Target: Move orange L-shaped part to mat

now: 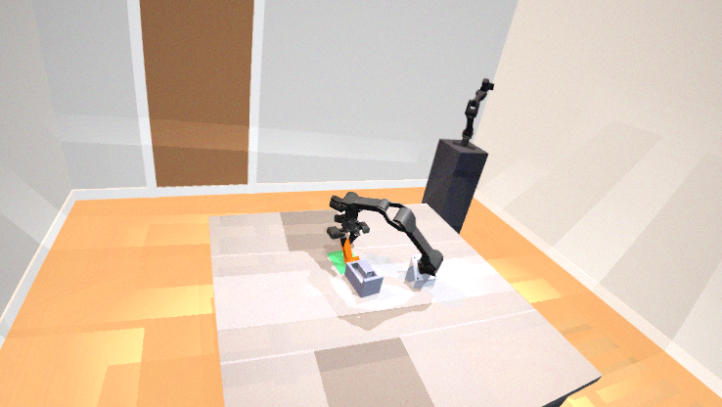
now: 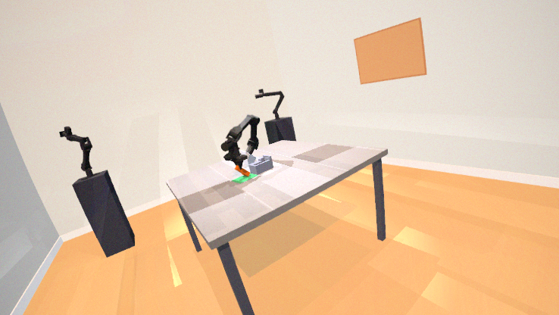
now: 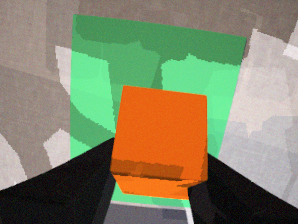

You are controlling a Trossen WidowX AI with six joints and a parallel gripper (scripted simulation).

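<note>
Now: gripper tip 3 cm above the orange part, 2 cm to the right of it and 2 cm past it. Also, from my gripper tip: green mat 9 cm below, 2 cm to the left.
</note>
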